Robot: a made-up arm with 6 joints. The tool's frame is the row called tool.
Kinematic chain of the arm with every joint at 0, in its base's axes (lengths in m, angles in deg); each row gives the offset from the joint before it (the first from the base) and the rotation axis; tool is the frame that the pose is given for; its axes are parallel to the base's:
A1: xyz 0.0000 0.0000 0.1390 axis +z
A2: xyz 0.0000 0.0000 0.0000 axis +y
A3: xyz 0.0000 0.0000 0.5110 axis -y
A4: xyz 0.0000 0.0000 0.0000 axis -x
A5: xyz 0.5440 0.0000 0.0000 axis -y
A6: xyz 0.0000 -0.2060 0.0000 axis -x
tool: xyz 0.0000 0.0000 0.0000
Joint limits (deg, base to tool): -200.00..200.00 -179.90..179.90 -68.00..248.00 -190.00..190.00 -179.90..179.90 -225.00..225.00
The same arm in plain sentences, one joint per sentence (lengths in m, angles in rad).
The arm has six revolute joints in a row. What follows holds with every joint at zero, and every direction is one of the base frame's.
The first joint sits 0.139 m along +z from the base frame's origin and turns about +z, from -3.4907 to 3.4907 rad.
The second joint sits at the same point as the first joint and turns about +y, from -3.1398 to 3.1398 rad.
The third joint sits 0.511 m along +z from the second joint and turns about -y, from -1.1868 to 4.3284 rad.
The fourth joint sits at the same point as the third joint and turns about -x, from -3.3161 to 3.3161 rad.
The fifth joint sits 0.544 m along +x from the fourth joint and turns about -y, from -3.1398 to 3.1398 rad.
The sixth joint sits 0.206 m along -y from the fifth joint and turns about -x, from -3.927 to 3.927 rad.
The tool frame, which is the frame that the pose is given for, sits at the same point as the sixth joint; its axes are parallel to the base frame's.

